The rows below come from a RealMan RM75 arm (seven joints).
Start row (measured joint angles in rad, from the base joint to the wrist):
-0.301 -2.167 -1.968 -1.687 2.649 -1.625 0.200
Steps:
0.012 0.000 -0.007 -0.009 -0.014 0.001 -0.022
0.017 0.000 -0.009 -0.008 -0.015 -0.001 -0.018
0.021 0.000 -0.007 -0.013 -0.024 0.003 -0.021
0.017 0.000 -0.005 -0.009 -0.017 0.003 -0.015
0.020 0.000 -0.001 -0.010 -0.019 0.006 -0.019
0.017 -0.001 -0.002 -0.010 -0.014 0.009 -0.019
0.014 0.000 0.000 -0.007 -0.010 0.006 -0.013
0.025 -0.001 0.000 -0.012 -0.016 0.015 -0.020
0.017 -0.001 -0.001 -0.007 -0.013 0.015 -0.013
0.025 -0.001 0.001 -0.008 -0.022 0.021 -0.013
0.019 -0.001 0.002 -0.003 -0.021 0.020 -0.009
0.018 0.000 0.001 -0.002 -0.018 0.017 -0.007
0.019 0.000 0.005 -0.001 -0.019 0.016 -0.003
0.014 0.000 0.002 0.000 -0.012 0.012 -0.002
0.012 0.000 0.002 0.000 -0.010 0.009 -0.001
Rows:
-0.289 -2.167 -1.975 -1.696 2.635 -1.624 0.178
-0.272 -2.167 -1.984 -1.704 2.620 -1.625 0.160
-0.251 -2.167 -1.991 -1.717 2.596 -1.622 0.139
-0.234 -2.167 -1.996 -1.726 2.579 -1.619 0.124
-0.214 -2.167 -1.997 -1.736 2.560 -1.613 0.105
-0.197 -2.168 -1.999 -1.746 2.546 -1.604 0.086
-0.183 -2.168 -1.999 -1.753 2.536 -1.598 0.073
-0.158 -2.169 -1.999 -1.765 2.520 -1.583 0.053
-0.141 -2.170 -2.000 -1.772 2.507 -1.568 0.040
-0.116 -2.171 -1.999 -1.780 2.485 -1.547 0.027
-0.097 -2.172 -1.997 -1.783 2.464 -1.527 0.018
-0.079 -2.172 -1.996 -1.785 2.446 -1.510 0.011
-0.060 -2.172 -1.991 -1.786 2.427 -1.494 0.008
-0.046 -2.172 -1.989 -1.786 2.415 -1.482 0.006
-0.034 -2.172 -1.987 -1.786 2.405 -1.473 0.005

